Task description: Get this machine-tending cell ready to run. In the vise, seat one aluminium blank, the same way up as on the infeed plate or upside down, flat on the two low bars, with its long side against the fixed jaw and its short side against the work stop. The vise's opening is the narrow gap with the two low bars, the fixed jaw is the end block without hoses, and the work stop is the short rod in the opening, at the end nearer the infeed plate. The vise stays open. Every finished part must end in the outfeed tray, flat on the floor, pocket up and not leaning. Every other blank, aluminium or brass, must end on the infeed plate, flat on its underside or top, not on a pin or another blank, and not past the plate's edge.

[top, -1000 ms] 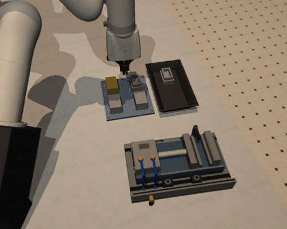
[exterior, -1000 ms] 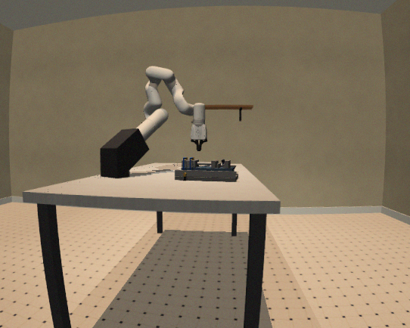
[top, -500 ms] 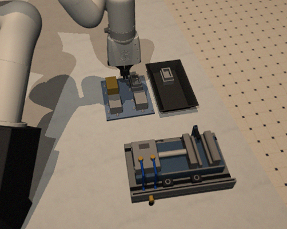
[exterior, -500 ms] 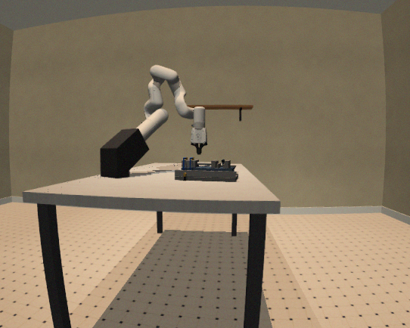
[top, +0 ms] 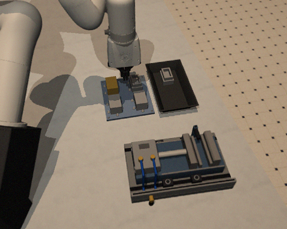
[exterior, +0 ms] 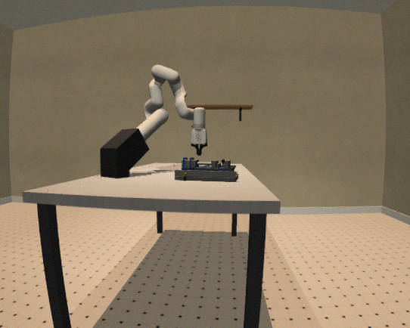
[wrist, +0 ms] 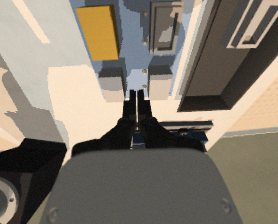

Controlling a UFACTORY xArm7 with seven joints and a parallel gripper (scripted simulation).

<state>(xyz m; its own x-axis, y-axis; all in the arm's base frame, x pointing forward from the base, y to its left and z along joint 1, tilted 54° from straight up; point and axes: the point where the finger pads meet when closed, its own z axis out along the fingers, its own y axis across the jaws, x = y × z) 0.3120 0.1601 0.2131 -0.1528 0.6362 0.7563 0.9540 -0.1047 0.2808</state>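
Right now my hand is 50 mm past the brass blank, 40 mm to the right of it and 100 mm above it. The rest, counted from my hand: hosed end block (70 mm ahead, 290 mm to the right, 50 mm below).
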